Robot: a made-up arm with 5 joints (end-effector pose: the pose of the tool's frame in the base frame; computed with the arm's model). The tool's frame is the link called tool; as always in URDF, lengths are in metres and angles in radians. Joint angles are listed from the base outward.
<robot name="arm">
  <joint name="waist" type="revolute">
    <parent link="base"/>
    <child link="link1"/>
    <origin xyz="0.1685 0.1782 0.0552" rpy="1.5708 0 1.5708"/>
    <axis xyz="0 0 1"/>
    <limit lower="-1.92" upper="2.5"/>
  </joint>
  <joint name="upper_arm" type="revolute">
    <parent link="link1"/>
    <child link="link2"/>
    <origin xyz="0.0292 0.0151 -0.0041" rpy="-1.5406 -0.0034 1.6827"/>
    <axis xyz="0 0 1"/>
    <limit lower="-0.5" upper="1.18"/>
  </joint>
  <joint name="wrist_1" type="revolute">
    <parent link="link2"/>
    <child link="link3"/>
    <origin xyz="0.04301 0.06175 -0.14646" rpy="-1.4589 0 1.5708"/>
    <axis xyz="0 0 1"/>
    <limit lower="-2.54" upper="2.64"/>
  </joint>
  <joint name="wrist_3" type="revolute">
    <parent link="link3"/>
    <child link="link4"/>
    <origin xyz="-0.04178 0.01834 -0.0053" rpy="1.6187 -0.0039 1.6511"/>
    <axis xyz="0 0 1"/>
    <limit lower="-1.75" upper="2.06"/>
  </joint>
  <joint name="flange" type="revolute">
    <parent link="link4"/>
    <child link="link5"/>
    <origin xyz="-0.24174 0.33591 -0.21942" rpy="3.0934 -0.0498 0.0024"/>
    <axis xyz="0 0 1"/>
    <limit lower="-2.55" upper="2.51"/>
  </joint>
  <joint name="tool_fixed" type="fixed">
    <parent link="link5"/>
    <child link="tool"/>
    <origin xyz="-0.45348 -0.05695 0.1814" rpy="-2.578 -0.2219 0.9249"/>
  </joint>
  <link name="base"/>
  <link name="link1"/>
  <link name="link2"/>
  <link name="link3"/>
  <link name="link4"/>
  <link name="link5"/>
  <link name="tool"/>
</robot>
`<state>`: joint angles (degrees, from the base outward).
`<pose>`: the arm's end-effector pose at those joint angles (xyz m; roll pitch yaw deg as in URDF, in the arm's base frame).
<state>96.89 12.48 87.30 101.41 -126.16</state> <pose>0.1749 0.1470 -0.1931 19.17 10.26 159.60</pose>
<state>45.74 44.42 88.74 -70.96 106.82</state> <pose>0.7635 -0.2487 -0.0103 35.97 52.66 84.78</pose>
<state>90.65 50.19 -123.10 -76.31 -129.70</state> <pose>-0.0108 0.2652 0.6170 -148.09 9.48 129.69</pose>
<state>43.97 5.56 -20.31 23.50 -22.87</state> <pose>0.7206 -0.2074 -0.0418 -69.05 -48.74 102.37</pose>
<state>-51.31 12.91 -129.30 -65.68 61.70</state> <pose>-0.4332 -0.2820 -0.5951 77.20 27.74 40.62</pose>
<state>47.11 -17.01 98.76 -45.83 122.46</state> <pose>0.4337 0.2830 -0.5179 82.23 20.15 167.45</pose>
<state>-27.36 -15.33 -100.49 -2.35 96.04</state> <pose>-0.0873 0.3837 -0.8175 97.01 -1.88 27.70</pose>
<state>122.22 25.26 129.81 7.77 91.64</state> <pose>-0.0211 0.8669 0.5532 -27.50 -5.31 -154.08</pose>
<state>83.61 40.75 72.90 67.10 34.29</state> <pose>-0.6176 0.3408 -0.3996 37.11 -4.02 -58.97</pose>
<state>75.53 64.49 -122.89 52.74 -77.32</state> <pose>-0.2365 0.2502 0.7074 176.20 8.84 40.74</pose>
